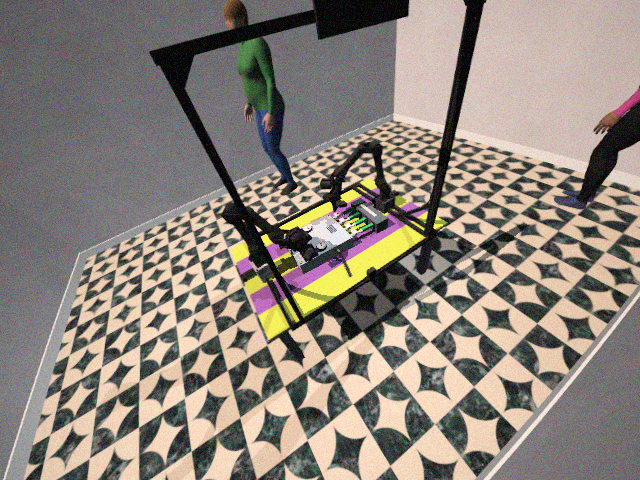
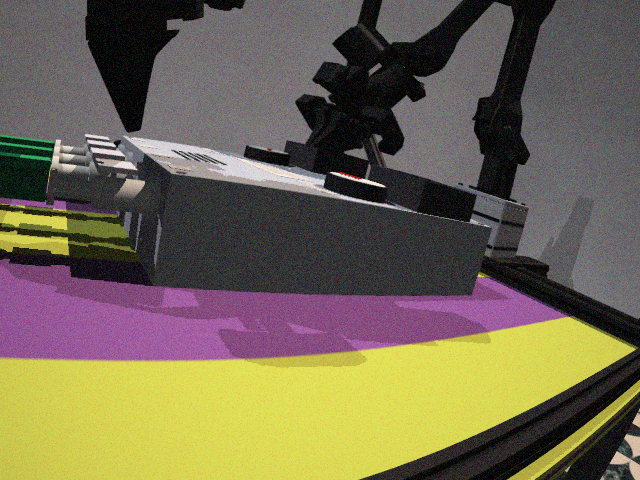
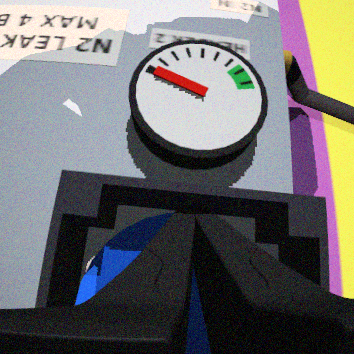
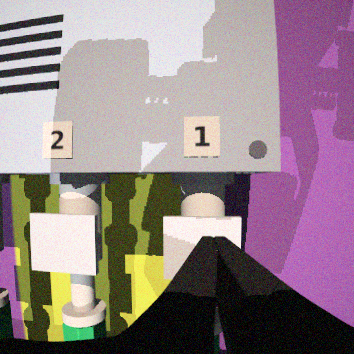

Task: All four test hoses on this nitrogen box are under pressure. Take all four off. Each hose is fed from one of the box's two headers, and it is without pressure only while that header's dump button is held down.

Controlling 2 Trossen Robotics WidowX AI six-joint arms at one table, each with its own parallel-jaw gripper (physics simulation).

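Pixels of known places: left gripper, fingertip midpoint: (image 2: 302, 158) (image 3: 190, 216); right gripper, fingertip midpoint: (image 1: 334, 211) (image 2: 133, 131) (image 4: 211, 246); left arm's base, link origin: (image 1: 260, 261) (image 2: 492, 195); right arm's base, link origin: (image 1: 384, 197).
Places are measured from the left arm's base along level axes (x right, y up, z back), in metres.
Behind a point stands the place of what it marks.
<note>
The nitrogen box (image 1: 338, 236) @[x 0.150, y -0.031, z -0.451 m] (image 2: 310, 242) @[x -0.078, y -0.069, z -0.427 m] (image 4: 110, 100) @[x 0.012, y -0.031, z -0.501 m] has green hoses (image 1: 364, 228) @[x 0.203, y -0.047, z -0.613 m] (image 2: 23, 173) @[x -0.019, y -0.048, z -0.647 m] (image 4: 79, 332) @[x 0.056, y -0.047, z -0.621 m] along one side. My left gripper (image 1: 309, 253) @[x 0.137, y -0.020, z -0.278 m] (image 3: 190, 216) @[x 0.137, y -0.020, z -0.278 m] is shut, its tips down inside a dark square guard (image 3: 75, 192) @[x 0.102, y -0.002, z -0.283 m] over a blue button (image 3: 111, 272) @[x 0.109, y -0.022, z -0.260 m]. The contact is hidden. The header 2 gauge (image 3: 200, 117) @[x 0.144, y -0.017, z -0.316 m] (image 2: 355, 188) @[x -0.063, y -0.023, z -0.378 m] has its red needle at the low end, away from the green band. My right gripper (image 1: 334, 204) @[x -0.025, y -0.009, z -0.570 m] (image 2: 133, 128) @[x -0.025, y -0.009, z -0.570 m] (image 4: 211, 246) @[x -0.025, y -0.009, z -0.570 m] is shut and empty, its tips over the white tab (image 4: 180, 242) @[x -0.011, y -0.034, z -0.572 m] at port 1. The fingers hide most of hose 1.
A second white tab (image 4: 62, 243) @[x 0.049, y -0.034, z -0.566 m] sits at port 2, beside the fingers. A grey block (image 1: 373, 217) @[x 0.186, y -0.031, z -0.709 m] stands at the hoses' far ends. A dark bent pipe (image 1: 345, 264) @[x 0.292, y -0.100, z -0.371 m] (image 3: 325, 106) @[x 0.267, y -0.101, z -0.374 m] leaves the box's side. A second gauge (image 2: 266, 155) @[x 0.121, y -0.023, z -0.345 m] stands on top. Black frame posts (image 1: 450, 124) @[x 0.477, y 0.528, z -0.843 m] rise around the table.
</note>
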